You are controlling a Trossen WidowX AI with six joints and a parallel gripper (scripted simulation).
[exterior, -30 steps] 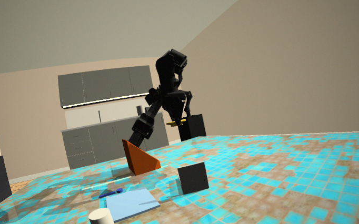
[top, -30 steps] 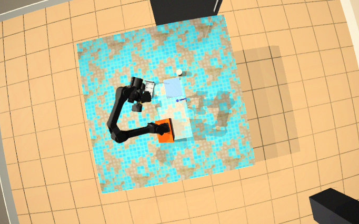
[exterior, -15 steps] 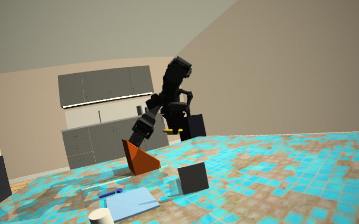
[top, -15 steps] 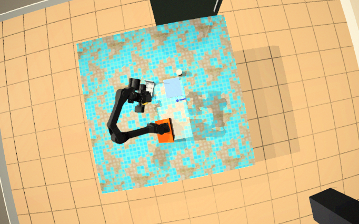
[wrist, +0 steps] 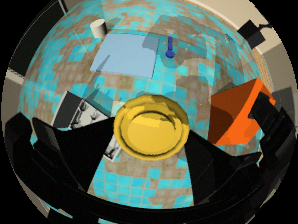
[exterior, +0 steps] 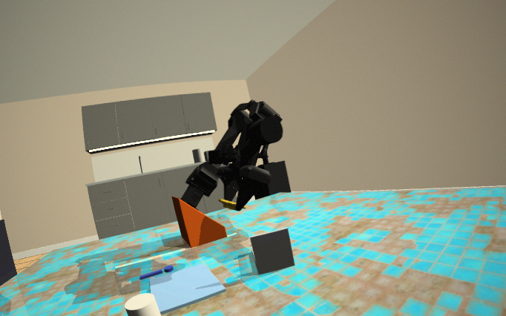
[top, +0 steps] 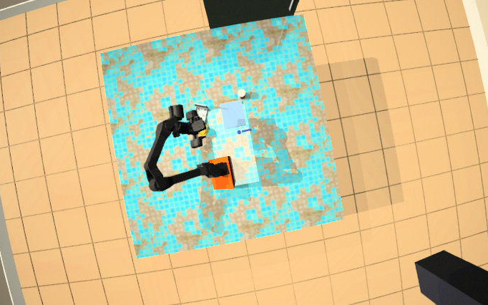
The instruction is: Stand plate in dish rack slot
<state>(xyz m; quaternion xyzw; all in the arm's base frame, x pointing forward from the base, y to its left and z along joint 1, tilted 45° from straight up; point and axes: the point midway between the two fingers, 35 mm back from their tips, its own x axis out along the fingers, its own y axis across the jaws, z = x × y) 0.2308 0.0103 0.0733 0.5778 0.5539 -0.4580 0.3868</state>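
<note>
The dish rack lies 100 mm ahead of my gripper tip, 90 mm below it and 20 mm to the left of it. Also, from my gripper tip: blue pen: 200 mm to the right, 110 mm below, 50 mm behind; light blue mat: 170 mm to the right, 110 mm below, 60 mm ahead; yellow plate: 10 mm above.
</note>
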